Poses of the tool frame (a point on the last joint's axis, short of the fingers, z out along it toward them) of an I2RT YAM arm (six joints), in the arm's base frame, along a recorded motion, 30 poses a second.
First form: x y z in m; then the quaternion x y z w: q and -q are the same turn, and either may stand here.
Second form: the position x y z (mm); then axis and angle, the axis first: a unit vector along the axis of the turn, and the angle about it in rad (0 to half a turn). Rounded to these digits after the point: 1 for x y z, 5 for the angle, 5 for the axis.
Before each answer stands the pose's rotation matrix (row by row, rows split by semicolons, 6 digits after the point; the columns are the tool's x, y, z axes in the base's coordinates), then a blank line. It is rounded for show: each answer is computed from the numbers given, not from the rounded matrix.
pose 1, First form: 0.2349, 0.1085, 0.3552, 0.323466, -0.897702, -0.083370, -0.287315
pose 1, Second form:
-0.625640 -0.628659 0.461912; -0.532845 0.776838 0.335556; -0.569781 -0.036190 -0.820999

234.9, 108.5, 355.2, -0.33771, 0.93722, 0.08704, 2.55875
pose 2, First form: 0.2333, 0.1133, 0.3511, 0.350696, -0.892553, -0.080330, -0.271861
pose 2, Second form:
-0.606208 -0.669707 0.428958; -0.582352 0.741119 0.334079; -0.541644 -0.047284 -0.839277

233.3, 113.3, 351.1, -0.36442, 0.92749, 0.08347, 2.59094
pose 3, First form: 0.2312, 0.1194, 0.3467, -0.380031, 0.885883, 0.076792, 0.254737
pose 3, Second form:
-0.581371 -0.712449 0.392968; -0.634202 0.699359 0.329673; -0.509701 -0.057558 -0.858424

231.2, 119.4, 346.7, -0.39300, 0.91610, 0.07941, 2.62644
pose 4, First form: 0.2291, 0.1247, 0.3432, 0.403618, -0.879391, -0.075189, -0.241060
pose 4, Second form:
-0.557965 -0.746127 0.363277; -0.673626 0.662878 0.326834; -0.484668 -0.062351 -0.872473

229.1, 124.7, 343.2, -0.41588, 0.90611, 0.07747, 2.65468
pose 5, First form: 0.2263, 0.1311, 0.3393, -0.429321, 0.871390, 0.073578, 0.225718
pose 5, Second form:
-0.529469 -0.781428 0.330200; -0.714997 0.620539 0.322041; -0.456554 -0.065581 -0.887275

226.3, 131.1, 339.3, -0.44069, 0.89447, 0.07553, 2.68623
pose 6, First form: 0.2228, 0.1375, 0.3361, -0.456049, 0.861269, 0.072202, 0.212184
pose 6, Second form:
-0.493995 -0.816202 0.299640; -0.754921 0.573612 0.317903; -0.431350 -0.069162 -0.899530

222.8, 137.5, 336.1, -0.46668, 0.88134, 0.07388, 2.71397
